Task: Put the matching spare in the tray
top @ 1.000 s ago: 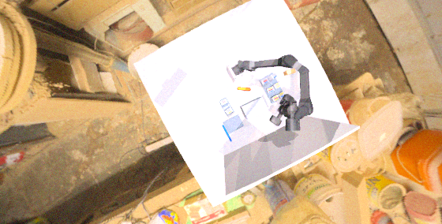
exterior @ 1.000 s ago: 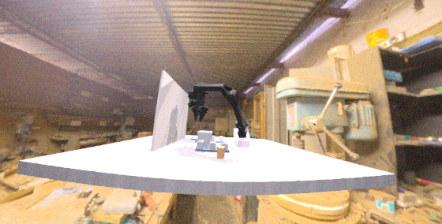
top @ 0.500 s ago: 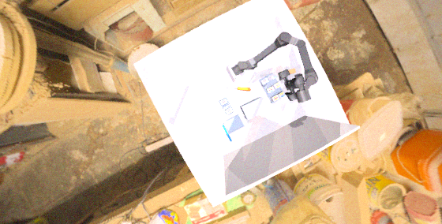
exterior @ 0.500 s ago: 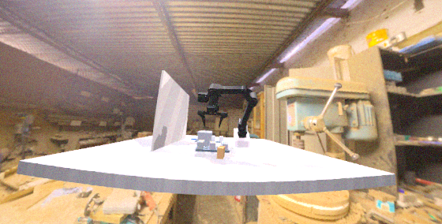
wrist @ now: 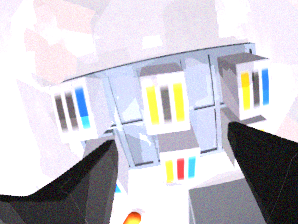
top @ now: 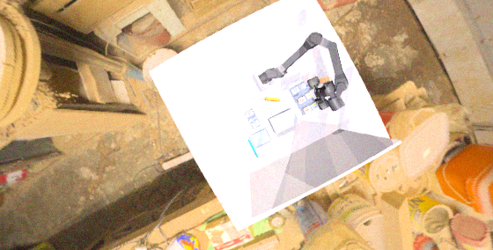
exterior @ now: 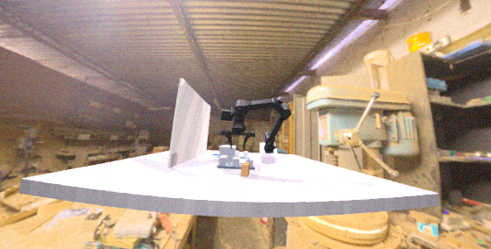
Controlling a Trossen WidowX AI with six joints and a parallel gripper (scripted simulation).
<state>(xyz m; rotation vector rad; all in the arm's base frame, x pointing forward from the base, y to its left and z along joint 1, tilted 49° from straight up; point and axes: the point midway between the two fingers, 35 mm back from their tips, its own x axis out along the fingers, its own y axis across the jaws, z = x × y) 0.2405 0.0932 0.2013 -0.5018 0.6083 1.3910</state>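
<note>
The white spare block is 6 cm below my gripper tip. Also, from my gripper tip: tan block (3 cm behind, 15 cm to the left, 8 cm below); then mounted unit (5 cm ahead, 23 cm to the right, 5 cm below); then tall white panel (29 cm ahead, 26 cm to the right, 12 cm above).
</note>
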